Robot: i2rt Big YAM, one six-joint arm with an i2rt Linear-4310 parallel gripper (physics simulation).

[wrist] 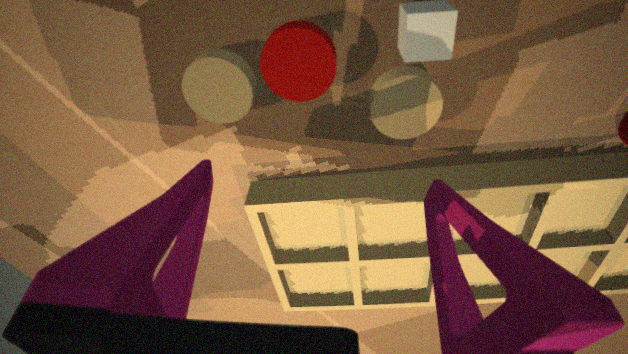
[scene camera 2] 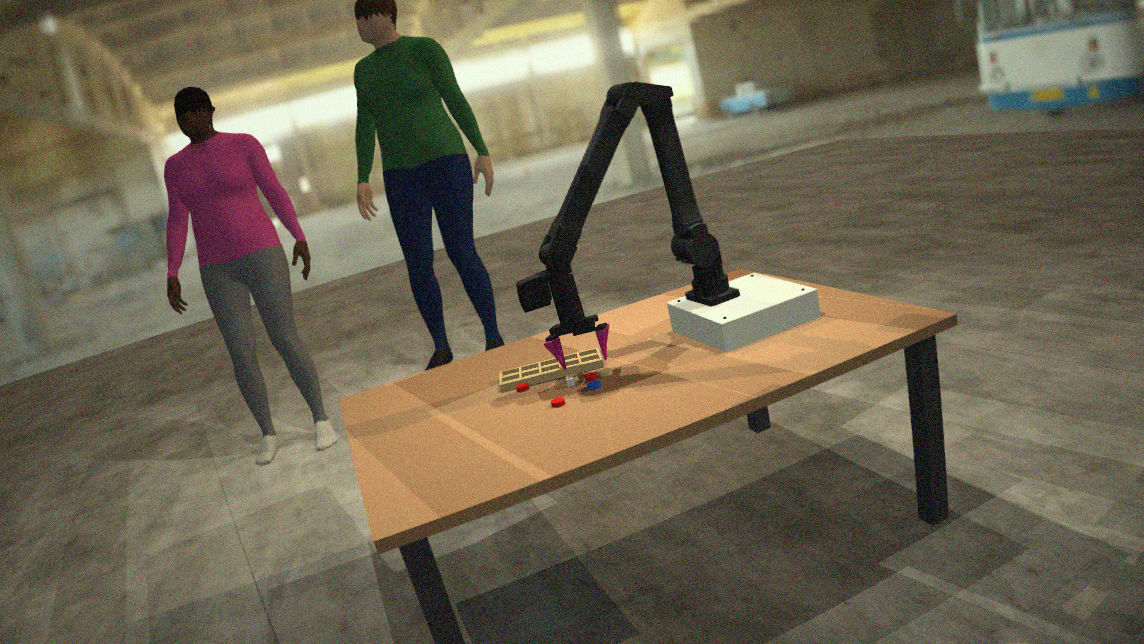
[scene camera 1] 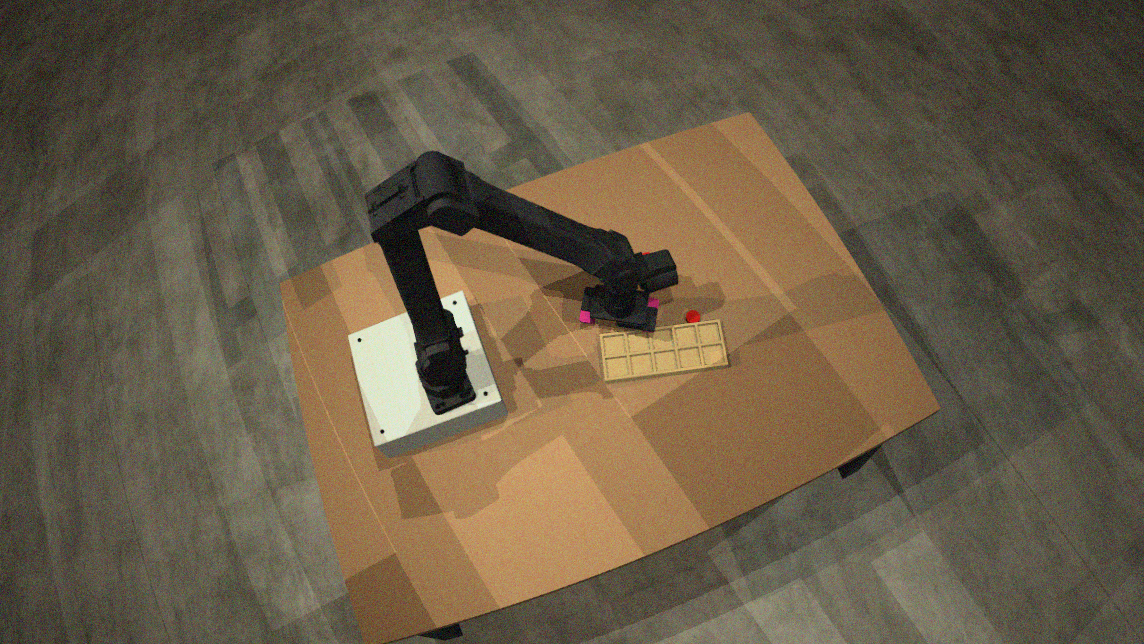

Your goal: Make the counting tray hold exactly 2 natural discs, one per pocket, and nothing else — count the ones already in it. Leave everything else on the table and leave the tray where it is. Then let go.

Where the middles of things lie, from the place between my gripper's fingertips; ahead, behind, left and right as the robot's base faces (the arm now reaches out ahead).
Labels:
I see my gripper 60 mm short of the white cube [wrist: 420, 37], 40 mm to the right of it and 10 mm above it. The rest, counted from my hand: counting tray [scene camera 1: 632, 355] (90 mm to the right, 50 mm ahead, 10 mm below).

